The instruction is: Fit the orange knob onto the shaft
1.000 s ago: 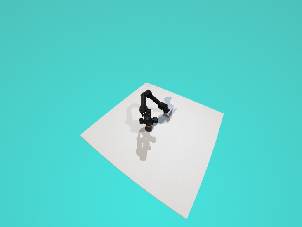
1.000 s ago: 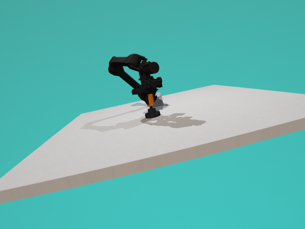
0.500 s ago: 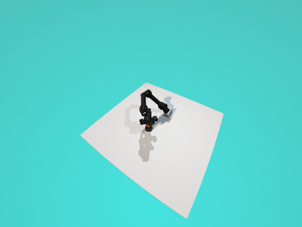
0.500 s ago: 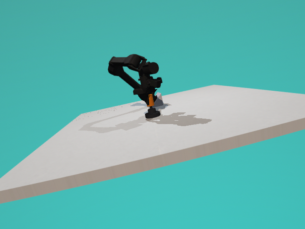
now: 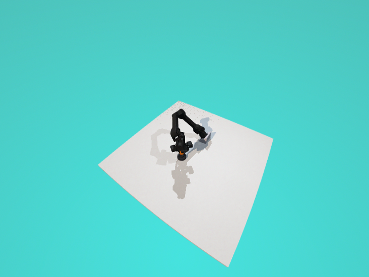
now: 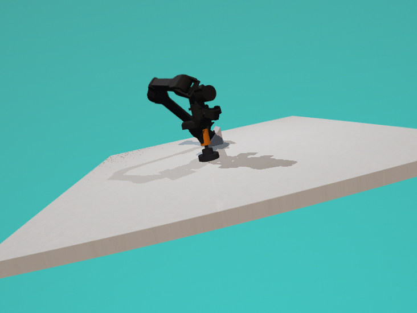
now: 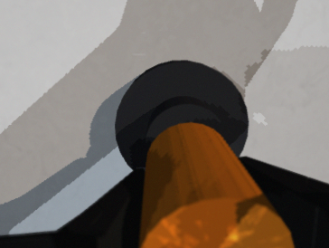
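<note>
My gripper tip is 4 cm above the pedestal. Round my gripper tip: orange knob: 2 cm above.
</note>
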